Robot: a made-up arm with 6 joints.
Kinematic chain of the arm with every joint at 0, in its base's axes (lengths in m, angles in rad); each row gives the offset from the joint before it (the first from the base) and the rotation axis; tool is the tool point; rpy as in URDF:
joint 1: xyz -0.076 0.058 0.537 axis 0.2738 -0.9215 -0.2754
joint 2: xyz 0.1 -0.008 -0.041 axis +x
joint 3: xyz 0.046 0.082 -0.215 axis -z
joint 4: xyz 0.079 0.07 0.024 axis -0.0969 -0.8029 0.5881
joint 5: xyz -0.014 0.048 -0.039 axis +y
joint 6: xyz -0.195 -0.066 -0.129 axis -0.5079 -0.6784 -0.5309
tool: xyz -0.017 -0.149 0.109 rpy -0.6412 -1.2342 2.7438
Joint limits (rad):
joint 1: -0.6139..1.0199
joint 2: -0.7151..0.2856
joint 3: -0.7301..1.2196
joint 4: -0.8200..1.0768
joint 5: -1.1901..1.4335
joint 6: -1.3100..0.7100
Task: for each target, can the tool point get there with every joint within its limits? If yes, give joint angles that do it. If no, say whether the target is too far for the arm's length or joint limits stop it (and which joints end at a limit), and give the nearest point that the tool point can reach.
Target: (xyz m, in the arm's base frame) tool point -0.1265 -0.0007 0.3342
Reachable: yes | joints -0.2639 -0.5859 0.1153 -0.5787 0.8293 -0.9429
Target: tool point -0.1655 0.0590 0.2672
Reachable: yes | joints -0.3067 -0.3619 0.5768 -0.4926 0.0659 -0.4723
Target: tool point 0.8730 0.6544 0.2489
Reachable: no: too far | nearest point 0.4932 0.3979 0.3611 | short by 0.472 m
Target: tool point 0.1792 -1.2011 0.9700
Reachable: no: too far | nearest point 0.2961 -0.4344 0.4835 | short by 0.916 m
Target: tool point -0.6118 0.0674 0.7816
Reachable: no: joint limits stop it (at a limit: joint 1, joint 2, joint 4, joint 6) | nearest point -0.3106 0.1185 0.4822 | short by 0.428 m
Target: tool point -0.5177 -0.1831 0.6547
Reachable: no: joint limits stop it (at a limit: joint 1, joint 2, joint 4, joint 6) | nearest point -0.2955 -0.1201 0.4593 | short by 0.303 m
